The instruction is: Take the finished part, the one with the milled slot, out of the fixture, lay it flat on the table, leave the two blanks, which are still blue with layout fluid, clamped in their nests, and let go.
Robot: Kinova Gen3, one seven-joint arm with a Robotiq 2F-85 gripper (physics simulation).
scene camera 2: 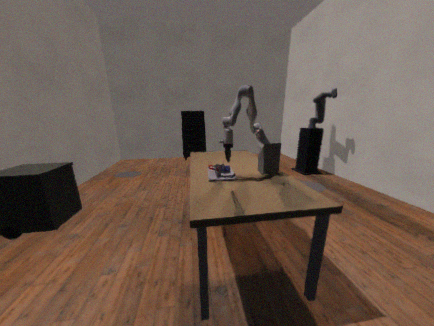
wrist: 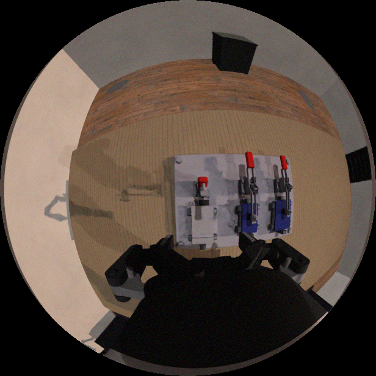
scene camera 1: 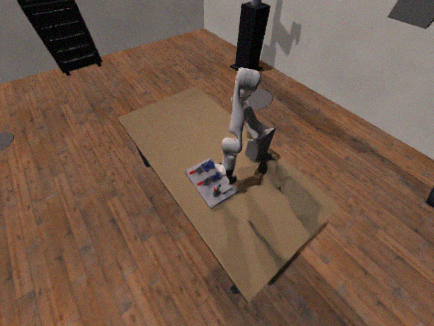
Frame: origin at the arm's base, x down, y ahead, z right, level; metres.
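Seen in the pictures: gripper, between the fingertips: (scene camera 2: 227, 160) (scene camera 1: 226, 178); arm's base, origin of its link: (scene camera 2: 266, 150) (scene camera 1: 258, 135).
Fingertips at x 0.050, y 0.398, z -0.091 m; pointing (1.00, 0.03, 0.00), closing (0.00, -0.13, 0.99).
Observation:
Pixels of each thing's top centre, then the offset from my fingertips to it. "pt": a spot on its surface instead. Level surfaces: height alone.
- finished part, centre of its top: (scene camera 1: 225, 187) dx +0.121, dy -0.007, dz -0.002 m
- fixture plate, a spot on its surface: (scene camera 1: 210, 198) (scene camera 2: 212, 177) pt dx +0.138, dy +0.124, dz +0.008 m
- tan table, height of its surface: dx +0.152 m
The finished part (wrist: 204, 224) (scene camera 1: 226, 188) is a pale grey block with a slot line across it. It sits in its nest at one end of the fixture plate (wrist: 225, 172) (scene camera 1: 210, 198) (scene camera 2: 214, 177). Its clamp's red handle (wrist: 202, 182) stands up, and the clamp arm is off the part. Two blue blanks (wrist: 245, 214) (wrist: 278, 215) sit in the other nests with clamp arms over them. My gripper (wrist: 206, 241) (scene camera 1: 231, 179) (scene camera 2: 228, 159) is open and empty, above the fixture. In the wrist view its fingertips appear either side of the finished part's near end, without touching it.
The red handles (wrist: 250, 160) (wrist: 283, 162) of the blanks' clamps point away from the gripper. The fixture lies on the tan table (scene camera 1: 170, 125) (scene camera 2: 260, 195) near one long edge. The arm's grey base block (scene camera 2: 269, 159) stands near the opposite edge.

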